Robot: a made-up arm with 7 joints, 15 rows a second.
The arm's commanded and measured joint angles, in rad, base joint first. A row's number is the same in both.
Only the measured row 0 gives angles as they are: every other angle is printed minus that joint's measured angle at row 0.
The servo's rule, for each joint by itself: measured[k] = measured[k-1] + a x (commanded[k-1-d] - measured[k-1]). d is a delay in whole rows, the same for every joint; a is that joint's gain. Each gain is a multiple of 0.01, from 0.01 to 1. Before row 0 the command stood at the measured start. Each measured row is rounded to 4 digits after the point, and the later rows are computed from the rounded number. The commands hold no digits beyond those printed.
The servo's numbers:
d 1
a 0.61 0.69 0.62 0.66 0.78 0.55 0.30
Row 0, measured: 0.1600 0.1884 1.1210 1.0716 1.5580 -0.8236 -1.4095
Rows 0 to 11, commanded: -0.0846 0.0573 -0.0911 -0.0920 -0.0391 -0.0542 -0.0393; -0.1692 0.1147 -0.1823 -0.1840 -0.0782 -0.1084 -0.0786; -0.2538 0.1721 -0.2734 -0.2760 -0.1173 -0.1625 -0.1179; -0.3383 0.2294 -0.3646 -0.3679 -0.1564 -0.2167 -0.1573; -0.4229 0.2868 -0.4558 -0.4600 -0.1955 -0.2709 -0.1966; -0.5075 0.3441 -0.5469 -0.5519 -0.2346 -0.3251 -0.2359; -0.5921 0.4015 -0.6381 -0.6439 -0.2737 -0.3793 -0.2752; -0.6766 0.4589 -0.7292 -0.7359 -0.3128 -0.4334 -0.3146; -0.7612 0.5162 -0.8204 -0.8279 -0.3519 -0.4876 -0.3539; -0.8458 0.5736 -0.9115 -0.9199 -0.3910 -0.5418 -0.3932; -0.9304 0.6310 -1.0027 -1.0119 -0.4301 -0.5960 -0.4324; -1.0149 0.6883 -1.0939 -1.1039 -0.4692 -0.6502 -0.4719
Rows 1 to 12, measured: 0.0000 0.0000 0.0000 0.0000 0.0000 0.0000 0.0000; -0.0516 0.0395 -0.0565 -0.0607 -0.0305 -0.0298 -0.0118; -0.1233 0.0914 -0.1345 -0.1421 -0.0677 -0.0730 -0.0318; -0.2029 0.1471 -0.2206 -0.2305 -0.1064 -0.1222 -0.0576; -0.2855 0.2039 -0.3099 -0.3212 -0.1454 -0.1742 -0.0875; -0.3693 0.2611 -0.4004 -0.4128 -0.1845 -0.2274 -0.1202; -0.4536 0.3184 -0.4912 -0.5046 -0.2236 -0.2811 -0.1549; -0.5381 0.3757 -0.5823 -0.5965 -0.2627 -0.3351 -0.1910; -0.6226 0.4331 -0.6734 -0.6885 -0.3018 -0.3892 -0.2281; -0.7071 0.4904 -0.7645 -0.7805 -0.3409 -0.4433 -0.2658; -0.7917 0.5478 -0.8556 -0.8725 -0.3800 -0.4975 -0.3040; -0.8763 0.6052 -0.9468 -0.9645 -0.4191 -0.5517 -0.3425
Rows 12 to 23, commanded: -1.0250 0.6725 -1.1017 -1.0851 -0.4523 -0.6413 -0.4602; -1.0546 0.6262 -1.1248 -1.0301 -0.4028 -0.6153 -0.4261; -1.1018 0.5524 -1.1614 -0.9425 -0.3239 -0.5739 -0.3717; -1.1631 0.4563 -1.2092 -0.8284 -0.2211 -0.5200 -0.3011; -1.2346 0.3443 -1.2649 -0.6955 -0.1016 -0.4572 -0.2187; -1.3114 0.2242 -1.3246 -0.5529 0.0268 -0.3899 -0.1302; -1.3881 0.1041 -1.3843 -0.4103 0.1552 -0.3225 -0.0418; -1.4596 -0.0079 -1.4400 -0.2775 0.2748 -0.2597 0.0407; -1.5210 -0.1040 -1.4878 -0.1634 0.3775 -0.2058 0.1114; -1.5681 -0.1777 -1.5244 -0.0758 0.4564 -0.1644 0.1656; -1.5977 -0.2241 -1.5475 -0.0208 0.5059 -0.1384 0.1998; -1.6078 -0.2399 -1.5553 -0.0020 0.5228 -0.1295 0.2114
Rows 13 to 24, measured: -0.9608 0.6625 -1.0380 -1.0565 -0.4582 -0.6059 -0.3813; -1.0000 0.6694 -1.0775 -1.0754 -0.4536 -0.6254 -0.4050; -1.0333 0.6396 -1.1068 -1.0455 -0.4140 -0.6198 -0.4113; -1.0751 0.5794 -1.1407 -0.9775 -0.3437 -0.5946 -0.3994; -1.1288 0.4945 -1.1832 -0.8791 -0.2481 -0.5536 -0.3699; -1.1933 0.3909 -1.2339 -0.7579 -0.1338 -0.5006 -0.3245; -1.2653 0.2759 -1.2901 -0.6226 -0.0085 -0.4397 -0.2662; -1.3402 0.1574 -1.3485 -0.4825 0.1192 -0.3752 -0.1989; -1.4130 0.0433 -1.4052 -0.3472 0.2406 -0.3117 -0.1270; -1.4789 -0.0583 -1.4564 -0.2259 0.3474 -0.2535 -0.0555; -1.5333 -0.1407 -1.4986 -0.1268 0.4324 -0.2045 0.0108; -1.5726 -0.1982 -1.5289 -0.0568 0.4897 -0.1681 0.0675
